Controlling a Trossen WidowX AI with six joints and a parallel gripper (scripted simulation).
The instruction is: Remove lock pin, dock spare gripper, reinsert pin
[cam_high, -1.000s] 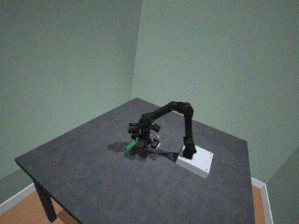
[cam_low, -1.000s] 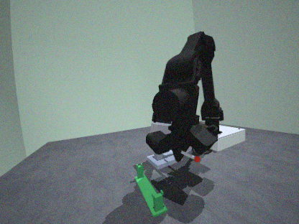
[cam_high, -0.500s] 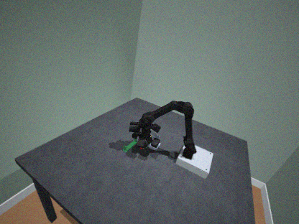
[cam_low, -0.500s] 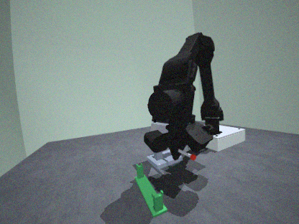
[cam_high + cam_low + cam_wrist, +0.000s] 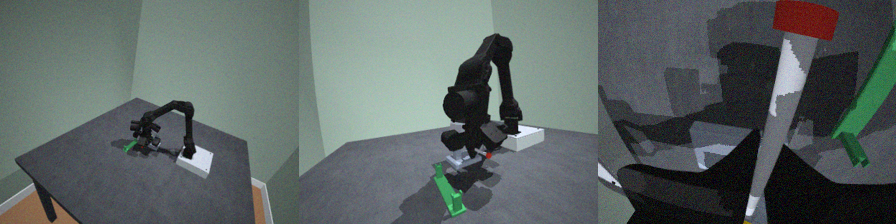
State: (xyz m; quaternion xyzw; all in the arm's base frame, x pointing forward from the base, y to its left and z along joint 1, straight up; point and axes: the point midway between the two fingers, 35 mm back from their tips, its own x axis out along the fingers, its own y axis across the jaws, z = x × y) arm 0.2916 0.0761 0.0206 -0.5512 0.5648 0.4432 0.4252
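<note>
My gripper tip is 8 cm to the left of the grey mount and 1 cm past it. From my gripper tip the other things lie so: spare gripper: 8 cm to the right, 8 cm above, 1 cm behind; then pin rest: 11 cm ahead, 4 cm to the left, 2 cm below.
</note>
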